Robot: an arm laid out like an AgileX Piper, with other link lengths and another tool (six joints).
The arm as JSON. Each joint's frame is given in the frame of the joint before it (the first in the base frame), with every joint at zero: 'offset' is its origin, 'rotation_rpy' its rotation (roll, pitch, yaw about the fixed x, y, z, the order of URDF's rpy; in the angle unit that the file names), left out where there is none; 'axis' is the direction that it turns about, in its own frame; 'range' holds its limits. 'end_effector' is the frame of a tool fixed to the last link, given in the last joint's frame.
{
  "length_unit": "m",
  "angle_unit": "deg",
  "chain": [
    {
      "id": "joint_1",
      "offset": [
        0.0,
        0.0,
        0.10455
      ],
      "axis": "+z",
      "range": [
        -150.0,
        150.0
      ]
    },
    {
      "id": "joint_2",
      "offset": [
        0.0,
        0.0,
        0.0
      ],
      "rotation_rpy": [
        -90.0,
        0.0,
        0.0
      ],
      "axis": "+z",
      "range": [
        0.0,
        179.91
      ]
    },
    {
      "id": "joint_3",
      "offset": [
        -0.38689,
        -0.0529,
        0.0
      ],
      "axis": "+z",
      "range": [
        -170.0,
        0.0
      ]
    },
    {
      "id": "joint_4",
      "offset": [
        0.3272,
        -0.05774,
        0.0
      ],
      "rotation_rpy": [
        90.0,
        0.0,
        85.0
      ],
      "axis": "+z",
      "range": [
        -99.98,
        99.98
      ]
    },
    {
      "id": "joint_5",
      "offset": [
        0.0,
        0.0,
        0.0
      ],
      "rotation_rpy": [
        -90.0,
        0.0,
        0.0
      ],
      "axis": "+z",
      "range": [
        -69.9,
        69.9
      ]
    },
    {
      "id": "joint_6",
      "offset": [
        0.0,
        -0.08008,
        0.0
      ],
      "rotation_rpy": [
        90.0,
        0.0,
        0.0
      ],
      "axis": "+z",
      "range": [
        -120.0,
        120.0
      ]
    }
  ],
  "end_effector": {
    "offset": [
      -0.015,
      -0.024,
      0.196
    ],
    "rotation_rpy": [
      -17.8,
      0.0,
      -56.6
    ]
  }
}
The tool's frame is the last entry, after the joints.
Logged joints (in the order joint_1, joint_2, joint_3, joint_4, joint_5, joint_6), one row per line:
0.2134 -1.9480 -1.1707 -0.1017 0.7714 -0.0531
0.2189 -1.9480 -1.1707 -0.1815 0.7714 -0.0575
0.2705 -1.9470 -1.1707 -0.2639 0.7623 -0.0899
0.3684 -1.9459 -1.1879 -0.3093 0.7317 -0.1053
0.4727 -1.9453 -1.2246 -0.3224 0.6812 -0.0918
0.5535 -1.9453 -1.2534 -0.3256 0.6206 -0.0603
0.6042 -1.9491 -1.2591 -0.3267 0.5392 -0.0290
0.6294 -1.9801 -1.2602 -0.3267 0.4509 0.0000
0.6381 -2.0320 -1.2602 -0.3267 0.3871 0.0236
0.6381 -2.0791 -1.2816 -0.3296 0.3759 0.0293
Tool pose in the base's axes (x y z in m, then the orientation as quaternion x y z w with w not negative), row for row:
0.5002 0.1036 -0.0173 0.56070 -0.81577 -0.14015 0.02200
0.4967 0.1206 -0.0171 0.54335 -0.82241 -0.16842 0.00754
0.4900 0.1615 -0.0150 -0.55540 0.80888 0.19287 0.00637
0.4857 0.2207 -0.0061 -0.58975 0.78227 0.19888 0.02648
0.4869 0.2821 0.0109 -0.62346 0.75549 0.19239 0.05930
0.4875 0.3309 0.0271 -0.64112 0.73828 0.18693 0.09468
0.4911 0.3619 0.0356 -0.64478 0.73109 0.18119 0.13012
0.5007 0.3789 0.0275 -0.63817 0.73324 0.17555 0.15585
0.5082 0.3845 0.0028 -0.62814 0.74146 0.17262 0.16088
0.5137 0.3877 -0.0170 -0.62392 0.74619 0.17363 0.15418
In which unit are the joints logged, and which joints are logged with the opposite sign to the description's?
The joints are logged in radians. Opposite sign: joint_2, joint_4.
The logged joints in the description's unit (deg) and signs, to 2 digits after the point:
12.23 111.61 -67.08 5.83 44.20 -3.04
12.54 111.61 -67.08 10.40 44.20 -3.29
15.50 111.55 -67.08 15.12 43.68 -5.15
21.11 111.49 -68.06 17.72 41.92 -6.03
27.08 111.46 -70.16 18.47 39.03 -5.26
31.71 111.46 -71.81 18.66 35.56 -3.45
34.62 111.68 -72.14 18.72 30.89 -1.66
36.06 113.45 -72.20 18.72 25.83 0.00
36.56 116.43 -72.20 18.72 22.18 1.35
36.56 119.12 -73.43 18.88 21.54 1.68

